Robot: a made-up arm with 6 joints. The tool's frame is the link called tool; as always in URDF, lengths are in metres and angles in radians. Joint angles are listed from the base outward. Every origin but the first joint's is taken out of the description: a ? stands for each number. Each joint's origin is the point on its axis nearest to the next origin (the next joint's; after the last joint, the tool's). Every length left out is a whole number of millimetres.
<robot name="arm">
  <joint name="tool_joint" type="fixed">
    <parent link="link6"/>
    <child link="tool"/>
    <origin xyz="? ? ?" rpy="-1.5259 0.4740 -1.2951"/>
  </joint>
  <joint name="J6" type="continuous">
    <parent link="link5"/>
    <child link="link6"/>
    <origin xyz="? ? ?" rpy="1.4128 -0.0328 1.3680"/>
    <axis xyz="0 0 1"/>
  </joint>
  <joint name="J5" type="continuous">
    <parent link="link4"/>
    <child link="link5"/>
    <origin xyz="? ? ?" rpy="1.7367 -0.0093 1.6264"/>
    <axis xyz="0 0 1"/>
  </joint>
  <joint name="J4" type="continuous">
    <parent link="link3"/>
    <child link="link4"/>
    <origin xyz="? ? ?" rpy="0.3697 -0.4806 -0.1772"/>
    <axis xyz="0 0 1"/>
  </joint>
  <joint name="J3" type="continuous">
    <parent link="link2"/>
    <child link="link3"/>
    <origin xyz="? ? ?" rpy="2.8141 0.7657 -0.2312"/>
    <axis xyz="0 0 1"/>
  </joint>
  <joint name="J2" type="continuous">
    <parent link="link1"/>
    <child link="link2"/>
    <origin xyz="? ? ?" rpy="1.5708 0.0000 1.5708"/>
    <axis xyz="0 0 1"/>
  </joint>
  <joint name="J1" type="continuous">
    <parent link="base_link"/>
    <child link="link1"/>
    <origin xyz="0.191 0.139 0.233"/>
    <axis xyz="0 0 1"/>
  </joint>
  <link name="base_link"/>
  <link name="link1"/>
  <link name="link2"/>
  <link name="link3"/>
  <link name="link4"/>
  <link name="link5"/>
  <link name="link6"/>
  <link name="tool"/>
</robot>
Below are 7 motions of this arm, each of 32 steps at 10 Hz.
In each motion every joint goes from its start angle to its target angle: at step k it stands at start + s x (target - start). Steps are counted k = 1, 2, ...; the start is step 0. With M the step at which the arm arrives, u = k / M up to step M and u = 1 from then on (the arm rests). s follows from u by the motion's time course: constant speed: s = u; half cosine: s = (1 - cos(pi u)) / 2; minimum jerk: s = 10 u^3 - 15 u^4 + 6 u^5.
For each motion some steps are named. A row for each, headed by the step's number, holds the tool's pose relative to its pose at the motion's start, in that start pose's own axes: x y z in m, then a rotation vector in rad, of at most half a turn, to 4 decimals.
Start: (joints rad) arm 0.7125 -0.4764 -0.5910 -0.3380 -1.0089 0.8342
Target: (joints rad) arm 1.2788 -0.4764 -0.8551 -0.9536 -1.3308 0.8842
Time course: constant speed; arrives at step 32
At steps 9, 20, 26, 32:
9: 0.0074 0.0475 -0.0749 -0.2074 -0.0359 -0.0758
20: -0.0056 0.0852 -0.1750 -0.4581 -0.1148 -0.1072
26: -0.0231 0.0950 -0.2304 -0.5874 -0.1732 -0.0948
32: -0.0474 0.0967 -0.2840 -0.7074 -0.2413 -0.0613

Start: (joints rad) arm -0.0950 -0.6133 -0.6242 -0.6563 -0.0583 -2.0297
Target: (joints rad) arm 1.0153 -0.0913 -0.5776 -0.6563 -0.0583 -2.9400
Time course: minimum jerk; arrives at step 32
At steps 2, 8, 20, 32:
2: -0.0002 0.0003 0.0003 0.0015 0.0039 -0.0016
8: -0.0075 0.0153 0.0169 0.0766 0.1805 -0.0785
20: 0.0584 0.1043 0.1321 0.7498 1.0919 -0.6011
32: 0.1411 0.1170 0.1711 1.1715 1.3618 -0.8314

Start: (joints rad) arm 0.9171 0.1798 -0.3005 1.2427 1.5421 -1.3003
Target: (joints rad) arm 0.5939 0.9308 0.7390 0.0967 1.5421 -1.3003
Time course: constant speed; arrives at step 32
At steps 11, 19, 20, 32:
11: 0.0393 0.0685 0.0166 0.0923 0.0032 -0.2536
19: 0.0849 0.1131 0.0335 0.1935 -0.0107 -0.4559
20: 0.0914 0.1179 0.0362 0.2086 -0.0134 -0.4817
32: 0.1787 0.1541 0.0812 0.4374 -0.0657 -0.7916

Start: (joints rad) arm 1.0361 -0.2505 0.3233 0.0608 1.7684 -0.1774
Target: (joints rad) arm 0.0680 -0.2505 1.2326 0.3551 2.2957 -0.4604
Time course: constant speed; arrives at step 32
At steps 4, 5, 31, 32:
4: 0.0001 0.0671 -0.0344 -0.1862 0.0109 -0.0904
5: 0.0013 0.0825 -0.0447 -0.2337 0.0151 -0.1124
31: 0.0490 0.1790 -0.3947 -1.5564 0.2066 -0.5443
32: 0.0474 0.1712 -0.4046 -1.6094 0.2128 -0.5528

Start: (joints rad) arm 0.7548 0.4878 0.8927 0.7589 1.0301 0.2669
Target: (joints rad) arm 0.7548 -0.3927 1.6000 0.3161 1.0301 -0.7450
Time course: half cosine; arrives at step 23
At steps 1, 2, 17, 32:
1: -0.0008 -0.0002 0.0002 0.0030 0.0033 0.0050
2: -0.0033 -0.0009 0.0006 0.0120 0.0133 0.0199
17: -0.1614 -0.1041 -0.0140 0.1654 0.5737 0.8723
32: -0.1875 -0.1392 -0.0302 0.1208 0.6596 1.0126

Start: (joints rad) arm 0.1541 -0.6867 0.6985 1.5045 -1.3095 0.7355
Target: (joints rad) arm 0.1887 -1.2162 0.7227 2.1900 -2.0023 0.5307
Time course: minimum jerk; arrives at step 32
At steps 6, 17, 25, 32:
6: 0.0202 -0.0108 0.0062 0.0369 0.0531 -0.0480
17: 0.2066 -0.1655 -0.0041 0.3870 0.5819 -0.6146
25: 0.2737 -0.3030 -0.0777 0.5922 0.9243 -1.0920
32: 0.2779 -0.3301 -0.0958 0.6271 0.9876 -1.1934

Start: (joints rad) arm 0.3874 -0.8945 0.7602 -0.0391 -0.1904 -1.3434
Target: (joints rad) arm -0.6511 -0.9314 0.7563 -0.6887 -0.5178 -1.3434
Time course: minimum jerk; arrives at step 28
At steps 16, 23, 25, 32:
16: 0.3744 -0.0110 0.1156 0.2553 -0.6217 -0.6201
23: 0.5055 -0.1251 0.2074 0.2612 -0.9916 -0.9168
25: 0.5147 -0.1391 0.2169 0.2562 -1.0292 -0.9457
32: 0.5175 -0.1437 0.2200 0.2544 -1.0412 -0.9549

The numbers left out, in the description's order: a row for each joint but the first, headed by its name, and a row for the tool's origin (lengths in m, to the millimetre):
tool: 0.019 0.018 0.000
J6: -0.128 0.145 0.000
J5: 0.255 -0.108 0.000
J4: -0.038 -0.046 0.000
J3: -0.076 0.043 0.000
J2: -0.073 -0.021 0.000

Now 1 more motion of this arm.
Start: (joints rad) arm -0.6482 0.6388 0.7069 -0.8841 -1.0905 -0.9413
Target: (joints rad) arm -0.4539 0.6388 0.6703 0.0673 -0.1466 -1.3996
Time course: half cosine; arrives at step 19
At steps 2, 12, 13, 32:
2: 0.0012 0.0031 0.0022 -0.0052 0.0395 -0.0164
12: 0.0058 0.0488 0.0458 -0.1803 0.9994 -0.3320
13: 0.0020 0.0505 0.0515 -0.2078 1.0972 -0.3544
32: -0.0149 0.0512 0.0748 -0.3092 1.3884 -0.4073

